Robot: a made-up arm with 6 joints. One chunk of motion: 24 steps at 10 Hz.
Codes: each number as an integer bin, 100 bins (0 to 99) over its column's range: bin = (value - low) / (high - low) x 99, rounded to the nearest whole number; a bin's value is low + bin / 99 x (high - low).
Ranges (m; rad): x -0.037..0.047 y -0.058..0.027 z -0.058..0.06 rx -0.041..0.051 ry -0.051..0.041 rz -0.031..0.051
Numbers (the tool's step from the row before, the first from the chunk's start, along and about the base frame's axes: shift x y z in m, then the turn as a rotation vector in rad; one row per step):
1: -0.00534 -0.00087 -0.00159 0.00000 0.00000 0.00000
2: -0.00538 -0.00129 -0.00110 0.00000 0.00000 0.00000
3: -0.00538 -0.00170 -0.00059 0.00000 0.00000 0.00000
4: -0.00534 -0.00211 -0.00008 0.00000 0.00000 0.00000
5: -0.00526 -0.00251 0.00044 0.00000 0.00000 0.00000
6: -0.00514 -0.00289 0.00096 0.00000 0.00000 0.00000
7: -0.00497 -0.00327 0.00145 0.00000 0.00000 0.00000
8: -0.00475 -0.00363 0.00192 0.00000 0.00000 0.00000
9: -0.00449 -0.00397 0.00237 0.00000 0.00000 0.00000
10: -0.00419 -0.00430 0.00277 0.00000 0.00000 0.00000
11: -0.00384 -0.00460 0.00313 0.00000 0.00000 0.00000
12: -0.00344 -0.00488 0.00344 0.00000 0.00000 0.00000
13: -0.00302 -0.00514 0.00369 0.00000 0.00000 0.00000
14: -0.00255 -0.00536 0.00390 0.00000 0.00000 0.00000
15: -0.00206 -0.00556 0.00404 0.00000 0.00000 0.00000
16: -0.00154 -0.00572 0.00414 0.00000 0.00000 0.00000
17: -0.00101 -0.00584 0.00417 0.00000 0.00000 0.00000
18: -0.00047 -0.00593 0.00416 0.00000 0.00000 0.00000
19: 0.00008 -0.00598 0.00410 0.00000 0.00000 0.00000
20: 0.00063 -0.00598 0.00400 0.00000 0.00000 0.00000
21: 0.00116 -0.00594 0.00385 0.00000 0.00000 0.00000
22: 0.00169 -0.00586 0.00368 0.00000 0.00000 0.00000
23: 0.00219 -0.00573 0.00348 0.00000 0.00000 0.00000
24: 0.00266 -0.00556 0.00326 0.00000 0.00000 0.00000
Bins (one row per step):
1: 37 67 47 44 55 37
2: 37 66 48 44 55 37
3: 37 66 48 44 55 37
4: 37 65 49 44 55 37
5: 37 65 49 44 55 37
6: 38 64 49 44 55 37
7: 38 64 50 44 55 37
8: 38 63 50 44 55 37
9: 38 63 51 44 55 37
10: 39 63 51 44 55 37
11: 39 62 51 44 55 37
12: 40 62 52 44 55 37
13: 40 62 52 44 55 37
14: 41 61 52 44 55 37
15: 41 61 52 44 55 37
16: 42 61 52 44 55 37
17: 42 61 52 44 55 37
18: 43 61 52 44 55 37
19: 44 61 52 44 55 37
20: 44 61 52 44 55 37
21: 45 61 52 44 55 37
22: 46 61 52 44 55 37
23: 46 61 52 44 55 37
24: 47 61 51 44 55 37

